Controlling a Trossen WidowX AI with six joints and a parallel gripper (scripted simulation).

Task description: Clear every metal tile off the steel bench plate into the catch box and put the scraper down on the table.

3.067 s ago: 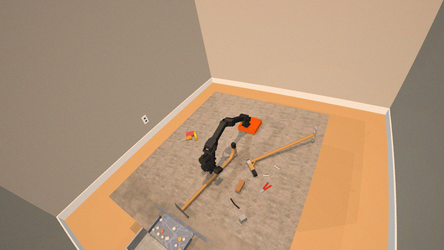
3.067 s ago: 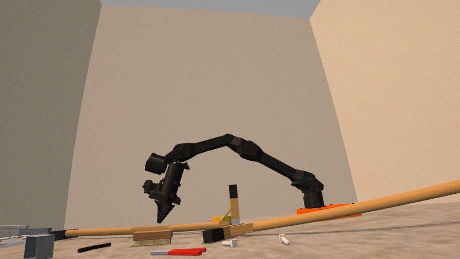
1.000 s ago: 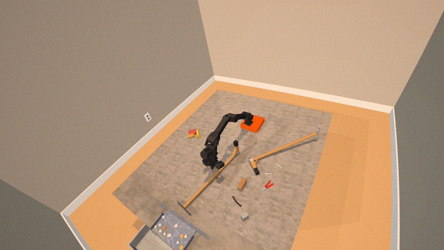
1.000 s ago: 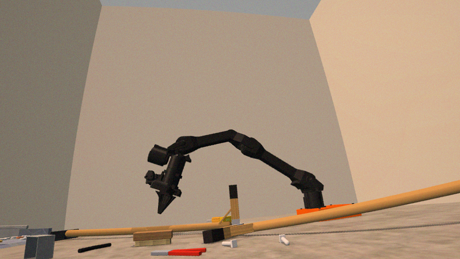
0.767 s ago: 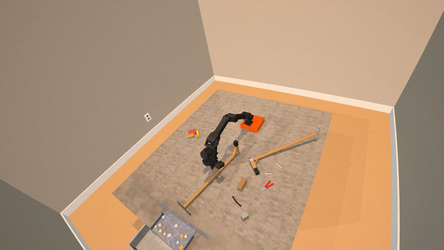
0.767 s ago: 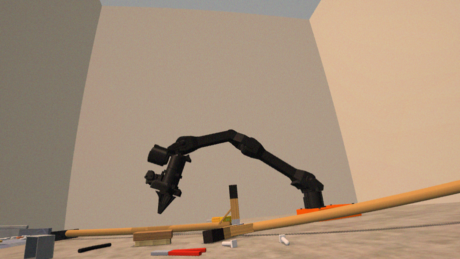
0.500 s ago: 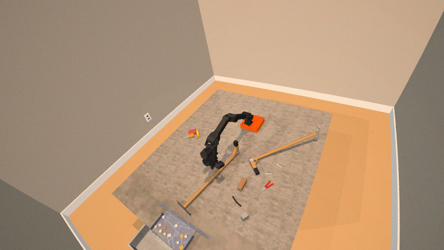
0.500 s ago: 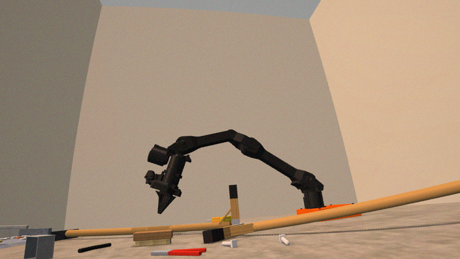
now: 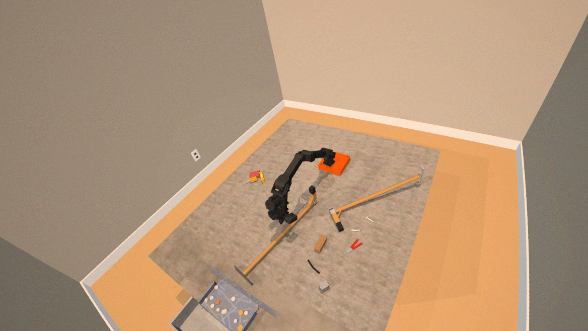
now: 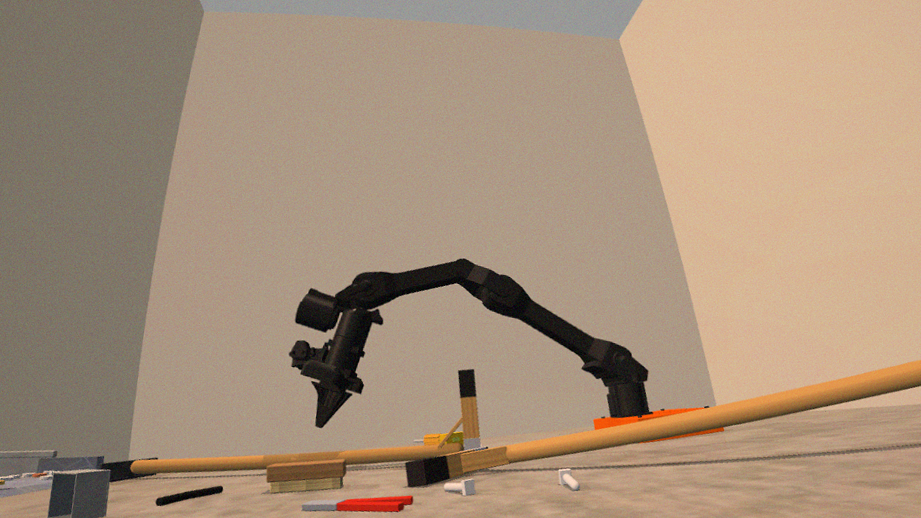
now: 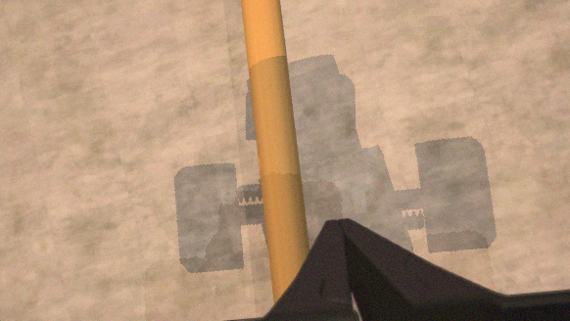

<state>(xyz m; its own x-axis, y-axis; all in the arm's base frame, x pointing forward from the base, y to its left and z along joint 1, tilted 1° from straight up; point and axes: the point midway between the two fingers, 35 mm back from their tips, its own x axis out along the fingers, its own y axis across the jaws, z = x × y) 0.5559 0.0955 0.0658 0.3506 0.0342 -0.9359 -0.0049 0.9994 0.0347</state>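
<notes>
Now: gripper tip 20 mm short of the long scraper, 20 mm to the right of it and 10 mm above it. The rest, counted from my gripper tip: wooden block: 60 mm behind, 230 mm to the left, 60 mm below; grey cube: 100 mm ahead, 370 mm to the left, 50 mm below; black strip: 60 mm ahead, 270 mm to the left, 70 mm below.
</notes>
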